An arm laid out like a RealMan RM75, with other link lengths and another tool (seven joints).
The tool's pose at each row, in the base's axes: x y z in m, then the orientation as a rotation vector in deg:
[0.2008 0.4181 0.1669 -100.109 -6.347 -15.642]
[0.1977 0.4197 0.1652 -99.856 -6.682 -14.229]
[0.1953 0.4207 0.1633 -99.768 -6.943 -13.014]
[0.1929 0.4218 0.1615 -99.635 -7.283 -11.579]
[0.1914 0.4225 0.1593 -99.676 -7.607 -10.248]
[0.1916 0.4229 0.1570 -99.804 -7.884 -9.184]
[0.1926 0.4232 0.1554 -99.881 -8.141 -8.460]
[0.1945 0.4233 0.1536 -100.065 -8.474 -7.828]
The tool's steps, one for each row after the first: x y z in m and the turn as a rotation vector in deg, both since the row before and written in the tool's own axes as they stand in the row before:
[-0.0035 0.0006 0.0015 0.427 -1.091 0.578]
[-0.0028 0.0011 0.0011 0.230 -0.942 0.513]
[-0.0028 0.0010 0.0012 0.294 -1.129 0.584]
[-0.0019 0.0017 0.0010 0.102 -1.071 0.535]
[-0.0003 0.0022 0.0008 -0.018 -0.877 0.416]
[0.0007 0.0017 0.0006 -0.004 -0.634 0.236]
[0.0015 0.0021 0.0005 -0.119 -0.626 0.135]

